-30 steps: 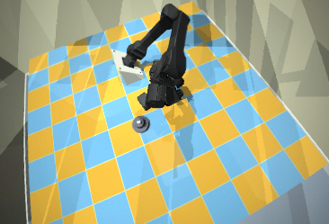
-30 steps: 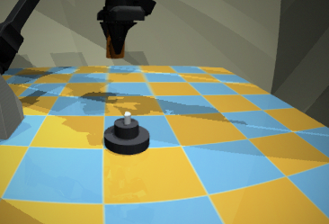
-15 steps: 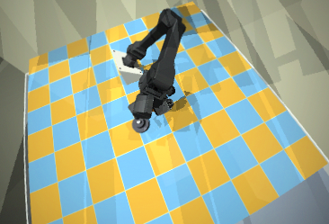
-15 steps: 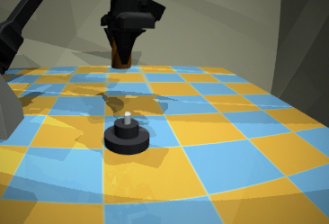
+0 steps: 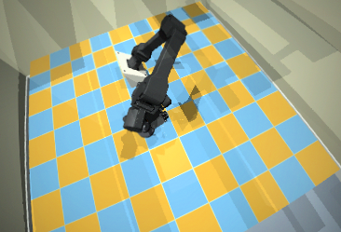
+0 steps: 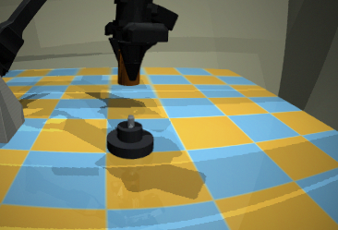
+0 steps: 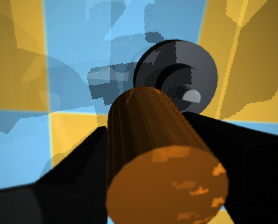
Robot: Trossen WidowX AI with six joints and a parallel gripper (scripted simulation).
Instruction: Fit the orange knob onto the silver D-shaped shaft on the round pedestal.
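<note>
Right now my gripper tip is 80 mm above the round pedestal and 50 mm to the left of it. Round my gripper tip: orange knob (30 mm above).
</note>
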